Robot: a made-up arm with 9 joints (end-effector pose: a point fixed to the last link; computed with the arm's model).
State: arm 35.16 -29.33 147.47 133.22 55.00 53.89 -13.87 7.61 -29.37
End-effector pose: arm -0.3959 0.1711 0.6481 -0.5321 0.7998 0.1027 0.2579
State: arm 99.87 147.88 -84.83 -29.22 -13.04 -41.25 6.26 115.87 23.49
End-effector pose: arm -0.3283 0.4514 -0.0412 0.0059 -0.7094 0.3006 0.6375
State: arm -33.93 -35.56 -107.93 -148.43 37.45 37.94 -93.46 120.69 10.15
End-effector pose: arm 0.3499 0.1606 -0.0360 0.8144 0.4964 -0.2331 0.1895
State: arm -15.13 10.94 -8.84 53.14 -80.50 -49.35 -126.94 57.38 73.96
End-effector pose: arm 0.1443 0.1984 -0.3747 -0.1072 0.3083 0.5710 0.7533
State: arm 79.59 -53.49 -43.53 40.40 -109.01 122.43 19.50 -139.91 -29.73
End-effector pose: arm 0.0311 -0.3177 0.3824 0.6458 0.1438 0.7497 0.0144
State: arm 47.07 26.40 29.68 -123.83 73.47 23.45 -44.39 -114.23 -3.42
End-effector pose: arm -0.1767 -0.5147 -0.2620 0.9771 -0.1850 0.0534 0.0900
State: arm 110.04 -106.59 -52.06 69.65 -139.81 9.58 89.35 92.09 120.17
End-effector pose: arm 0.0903 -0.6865 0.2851 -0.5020 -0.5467 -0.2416 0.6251
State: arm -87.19 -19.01 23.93 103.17 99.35 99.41 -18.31 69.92 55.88
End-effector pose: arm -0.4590 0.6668 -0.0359 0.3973 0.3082 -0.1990 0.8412
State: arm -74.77 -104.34 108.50 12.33 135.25 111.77 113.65 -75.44 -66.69
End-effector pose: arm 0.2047 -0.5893 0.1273 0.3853 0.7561 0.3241 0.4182
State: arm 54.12 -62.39 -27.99 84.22 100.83 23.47 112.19 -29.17 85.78
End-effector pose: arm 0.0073 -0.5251 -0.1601 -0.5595 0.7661 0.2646 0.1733
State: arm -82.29 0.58 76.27 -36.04 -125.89 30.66 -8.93 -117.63 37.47
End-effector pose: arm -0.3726 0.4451 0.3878 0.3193 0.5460 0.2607 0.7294
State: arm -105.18 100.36 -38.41 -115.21 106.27 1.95 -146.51 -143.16 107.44
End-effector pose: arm 0.1681 -0.0260 0.0344 -0.2783 -0.1095 0.5284 0.7946
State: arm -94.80 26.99 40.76 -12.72 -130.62 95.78 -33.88 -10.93 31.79
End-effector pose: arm 0.1368 0.5207 0.2608 0.3344 0.9339 -0.0229 0.1244
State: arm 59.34 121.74 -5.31 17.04 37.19 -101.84 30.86 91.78 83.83
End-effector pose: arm 0.5752 0.4871 0.6036 0.7198 -0.1714 -0.5987 0.3067
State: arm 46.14 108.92 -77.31 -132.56 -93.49 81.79 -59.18 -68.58 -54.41
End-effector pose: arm -0.0661 0.1980 0.2738 0.7541 0.2642 -0.5731 0.1819
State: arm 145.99 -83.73 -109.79 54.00 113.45 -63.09 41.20 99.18 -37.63
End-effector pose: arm 0.7295 0.2401 0.4548 -0.4903 -0.6267 0.4856 0.3620
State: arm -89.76 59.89 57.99 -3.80 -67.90 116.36 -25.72 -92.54 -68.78
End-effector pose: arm 0.0658 0.4416 0.0426 0.6362 -0.0241 -0.5427 0.5479
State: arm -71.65 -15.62 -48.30 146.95 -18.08 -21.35 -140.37 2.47 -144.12
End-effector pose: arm 0.3458 0.3877 -0.3514 -0.0059 -0.7768 0.5516 0.3039
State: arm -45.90 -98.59 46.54 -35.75 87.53 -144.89 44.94 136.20 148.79
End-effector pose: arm -1.0115 -0.1861 0.2910 0.8309 0.0859 0.4921 0.2453
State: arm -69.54 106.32 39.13 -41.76 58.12 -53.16 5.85 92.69 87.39
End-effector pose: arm 0.8415 0.3577 0.2888 0.4750 0.1788 -0.7968 0.3280
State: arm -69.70 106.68 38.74 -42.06 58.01 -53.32 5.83 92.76 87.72
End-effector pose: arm 0.8438 0.3477 0.2925 0.4764 0.1768 -0.7990 0.3216
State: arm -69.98 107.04 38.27 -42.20 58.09 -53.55 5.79 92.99 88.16
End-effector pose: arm 0.8467 0.3344 0.2983 0.4792 0.1778 -0.8008 0.3121
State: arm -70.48 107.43 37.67 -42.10 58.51 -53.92 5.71 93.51 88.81
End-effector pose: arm 0.8505 0.3151 0.3078 0.4842 0.1836 -0.8022 0.2972
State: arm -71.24 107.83 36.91 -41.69 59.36 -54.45 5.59 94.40 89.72
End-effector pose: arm 0.8551 0.2887 0.3214 0.4919 0.1957 -0.8023 0.2757
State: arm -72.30 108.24 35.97 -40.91 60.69 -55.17 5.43 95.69 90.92
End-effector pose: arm 0.8599 0.2536 0.3389 0.5024 0.2151 -0.8003 0.2467
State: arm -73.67 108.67 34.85 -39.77 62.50 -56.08 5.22 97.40 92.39
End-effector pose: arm 0.8641 0.2090 0.3589 0.5152 0.2416 -0.7949 0.2104
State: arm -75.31 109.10 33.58 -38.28 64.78 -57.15 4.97 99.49 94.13
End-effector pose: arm 0.8664 0.1553 0.3794 0.5298 0.2746 -0.7848 0.1676
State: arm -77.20 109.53 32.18 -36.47 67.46 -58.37 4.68 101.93 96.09
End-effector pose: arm 0.8658 0.0932 0.3981 0.5451 0.3130 -0.7685 0.1196
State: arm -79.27 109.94 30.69 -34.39 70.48 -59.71 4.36 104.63 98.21
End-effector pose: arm 0.8613 0.0245 0.4125 0.5602 0.3550 -0.7453 0.0682
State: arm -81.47 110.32 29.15 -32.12 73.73 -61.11 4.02 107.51 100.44
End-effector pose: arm 0.8522 -0.0482 0.4207 0.5742 0.3985 -0.7150 0.0156
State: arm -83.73 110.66 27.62 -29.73 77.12 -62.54 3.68 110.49 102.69
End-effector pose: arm 0.8387 -0.1217 0.4214 -0.5866 -0.4414 0.6780 0.0360
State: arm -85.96 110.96 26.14 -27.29 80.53 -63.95 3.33 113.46 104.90
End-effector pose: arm 0.8213 -0.1929 0.4145 -0.5970 -0.4815 0.6361 0.0846
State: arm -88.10 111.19 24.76 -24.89 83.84 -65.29 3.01 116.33 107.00
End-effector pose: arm 0.8012 -0.2583 0.4010 -0.6053 -0.5175 0.5911 0.1283
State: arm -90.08 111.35 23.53 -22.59 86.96 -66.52 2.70 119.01 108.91
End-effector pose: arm 0.7799 -0.3158 0.3825 -0.6114 -0.5483 0.5458 0.1661
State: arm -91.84 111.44 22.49 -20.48 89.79 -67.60 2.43 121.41 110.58
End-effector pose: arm 0.7591 -0.3635 0.3614 -0.6159 -0.5734 0.5028 0.1975
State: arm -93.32 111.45 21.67 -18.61 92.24 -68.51 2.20 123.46 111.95
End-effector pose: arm 0.7407 -0.4008 0.3402 -0.6189 -0.5931 0.4646 0.2222
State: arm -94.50 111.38 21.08 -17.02 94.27 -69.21 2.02 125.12 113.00
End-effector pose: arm 0.7258 -0.4278 0.3211 -0.6207 -0.6079 0.4328 0.2405
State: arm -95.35 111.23 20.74 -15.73 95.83 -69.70 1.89 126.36 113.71
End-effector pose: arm 0.7157 -0.4450 0.3057 -0.6215 -0.6185 0.4089 0.2530
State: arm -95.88 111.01 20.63 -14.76 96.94 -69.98 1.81 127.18 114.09
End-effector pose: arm 0.7105 -0.4536 0.2949 -0.6216 -0.6257 0.3930 0.2602
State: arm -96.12 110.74 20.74 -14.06 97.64 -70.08 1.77 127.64 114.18
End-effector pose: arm 0.7099 -0.4549 0.2887 -0.6210 -0.6304 0.3844 0.2630
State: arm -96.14 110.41 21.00 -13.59 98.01 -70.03 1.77 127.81 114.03
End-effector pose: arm 0.7129 -0.4506 0.2864 -0.6201 -0.6331 0.3818 0.2624
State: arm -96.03 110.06 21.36 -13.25 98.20 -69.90 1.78 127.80 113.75
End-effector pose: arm 0.7180 -0.4431 0.2863 -0.6189 -0.6348 0.3826 0.2599
